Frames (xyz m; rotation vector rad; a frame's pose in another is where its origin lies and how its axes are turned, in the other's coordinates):
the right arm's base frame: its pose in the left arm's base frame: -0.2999 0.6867 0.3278 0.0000 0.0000 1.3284
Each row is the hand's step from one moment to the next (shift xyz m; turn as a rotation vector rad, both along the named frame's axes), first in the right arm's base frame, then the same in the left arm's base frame.
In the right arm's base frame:
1: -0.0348 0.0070 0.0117 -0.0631 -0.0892 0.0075
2: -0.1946 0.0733 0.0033 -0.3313 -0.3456 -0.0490
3: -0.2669 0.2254 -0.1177 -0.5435 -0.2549 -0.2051
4: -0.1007 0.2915 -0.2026 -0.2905 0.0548 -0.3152
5: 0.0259 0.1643 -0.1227 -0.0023 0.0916 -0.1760
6: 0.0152 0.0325 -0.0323 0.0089 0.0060 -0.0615
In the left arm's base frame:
1: -0.0151 -0.0321 0.0117 0.0714 -0.0827 0.0075
2: -0.1179 -0.1713 0.0033 0.2560 -0.4046 -0.0490
3: -0.2829 -0.2050 -0.1177 0.1170 -0.5888 -0.2051
4: -0.3071 -0.0278 -0.2026 -0.1229 -0.2689 -0.3152
5: -0.1533 0.0646 -0.1227 -0.0895 0.0198 -0.1760
6: -0.0279 0.0226 -0.0323 -0.0037 0.0101 -0.0615

